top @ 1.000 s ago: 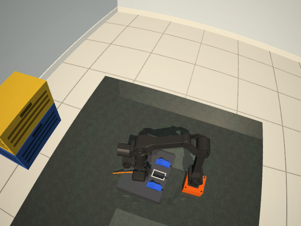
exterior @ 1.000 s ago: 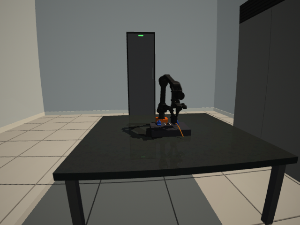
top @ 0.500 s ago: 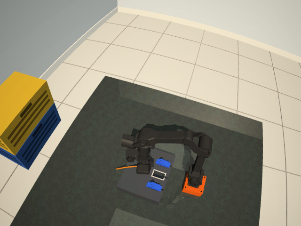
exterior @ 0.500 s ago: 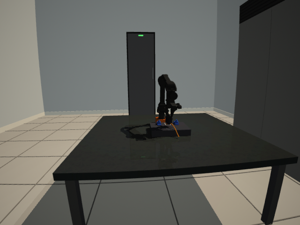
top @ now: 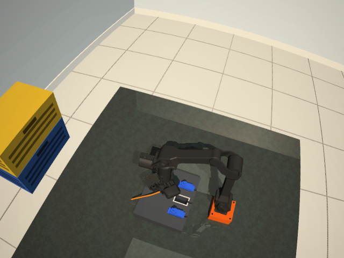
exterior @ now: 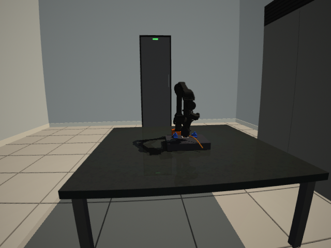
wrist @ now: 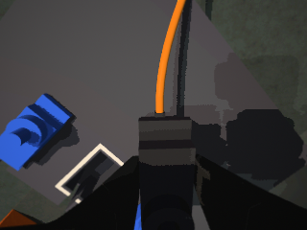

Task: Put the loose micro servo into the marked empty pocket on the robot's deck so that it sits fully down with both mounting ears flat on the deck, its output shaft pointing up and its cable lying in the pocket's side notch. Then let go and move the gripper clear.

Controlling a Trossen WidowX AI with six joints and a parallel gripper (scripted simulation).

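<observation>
Now: gripper tip 1 cm short of the dark grey deck and 10 cm above it.
</observation>
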